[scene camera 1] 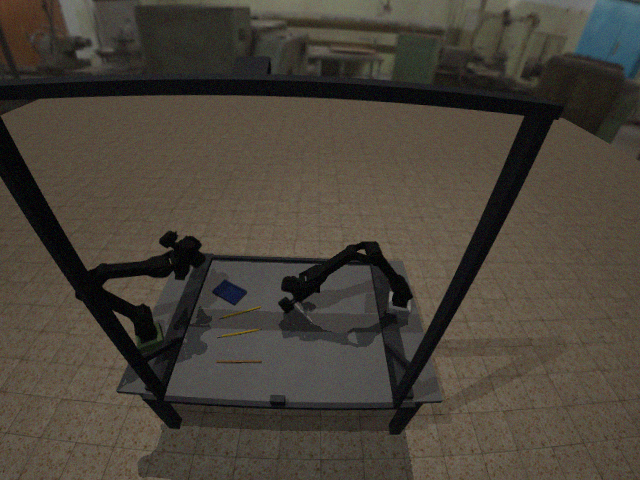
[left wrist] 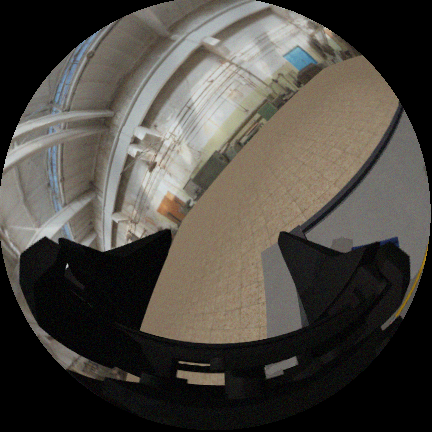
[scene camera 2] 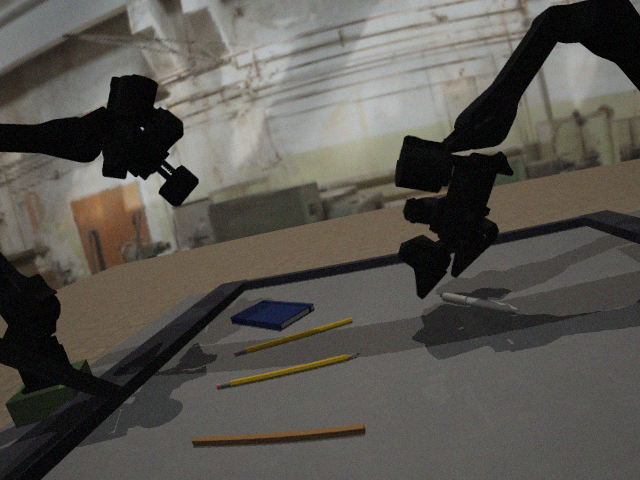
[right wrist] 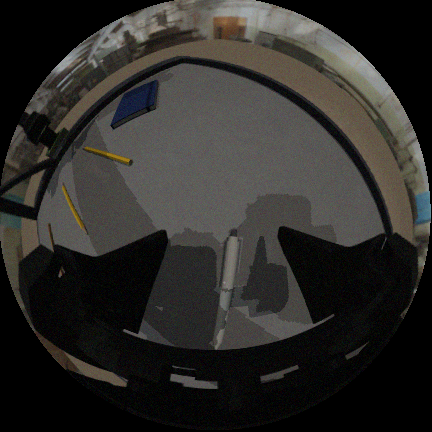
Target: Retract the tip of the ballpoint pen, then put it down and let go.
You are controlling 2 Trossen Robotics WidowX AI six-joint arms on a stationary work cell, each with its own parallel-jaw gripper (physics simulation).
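Frame: origin at the left arm's base, x left, y back, z up, level; millimetres.
Seen in the pictures: left gripper, between the fingertips: (left wrist: 226,236) (scene camera 2: 163,166); right gripper, between the fingertips: (scene camera 1: 292,301) (scene camera 2: 437,286) (right wrist: 223,234); left arm's base, origin of its link: (scene camera 1: 148,334) (right wrist: 53,141); right arm's base, origin of its link: (scene camera 1: 399,301).
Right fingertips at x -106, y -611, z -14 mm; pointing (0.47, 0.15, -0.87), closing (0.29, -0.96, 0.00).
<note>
Offsets run from my right fingertips to a thing's top centre. Level surfaces: height alone.
The white ballpoint pen {dx -65, dy -21, dz -13 mm} (scene camera 1: 303,313) (scene camera 2: 478,302) (right wrist: 229,265) lies on the grey table {dz -26 mm} (scene camera 1: 320,372) (scene camera 2: 491,403). Its dark button end is at the top in the right wrist view, and its tapered end is at the bottom, close to the gripper body. Whether the writing point is out is too small to tell. My right gripper (scene camera 2: 438,286) (right wrist: 223,234) is open and empty, above the table by the button end, with the pen showing between its fingers in the right wrist view. My left gripper (scene camera 2: 147,178) (left wrist: 226,236) is open and empty, raised high at the left, far from the pen.
A blue notebook {dx +203, dy +230, dz -14 mm} (scene camera 1: 229,292) (scene camera 2: 272,314) (right wrist: 135,103), two yellow pencils {dx +67, dy +227, dz -19 mm} (scene camera 1: 240,312) {dx -34, dy +265, dz -17 mm} (scene camera 2: 289,369) and a brown stick {dx -156, dy +315, dz -19 mm} (scene camera 1: 238,361) (scene camera 2: 279,436) lie left of the pen in the scene views. Dark frame posts (scene camera 1: 480,248) rise beside the table.
</note>
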